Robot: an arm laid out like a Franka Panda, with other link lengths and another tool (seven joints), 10 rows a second.
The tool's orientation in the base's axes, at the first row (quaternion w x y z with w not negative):
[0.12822, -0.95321, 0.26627, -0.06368]
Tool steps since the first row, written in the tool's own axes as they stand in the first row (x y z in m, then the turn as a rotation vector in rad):
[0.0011, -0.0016, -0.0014, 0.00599, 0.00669, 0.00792]
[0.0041, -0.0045, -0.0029, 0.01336, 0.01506, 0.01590]
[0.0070, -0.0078, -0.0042, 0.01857, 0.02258, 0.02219]
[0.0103, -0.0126, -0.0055, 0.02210, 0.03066, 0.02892]
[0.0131, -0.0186, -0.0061, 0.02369, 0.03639, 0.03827]
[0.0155, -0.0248, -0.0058, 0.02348, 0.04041, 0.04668]
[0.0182, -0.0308, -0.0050, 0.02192, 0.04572, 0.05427]
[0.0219, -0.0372, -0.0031, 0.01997, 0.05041, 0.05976]
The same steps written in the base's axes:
[0.0015, 0.0004, 0.0018, 0.00331, -0.00699, -0.00914]
[0.0051, 0.0010, 0.0043, 0.00697, -0.01608, -0.01873]
[0.0090, 0.0019, 0.0066, 0.00890, -0.02369, -0.02658]
[0.0139, 0.0038, 0.0093, 0.00921, -0.03080, -0.03509]
[0.0191, 0.0072, 0.0117, 0.00952, -0.03439, -0.04557]
[0.0243, 0.0111, 0.0133, 0.00896, -0.03583, -0.05477]
[0.0297, 0.0148, 0.0143, 0.00647, -0.03779, -0.06361]
[0.0363, 0.0186, 0.0145, 0.00355, -0.03949, -0.07028]

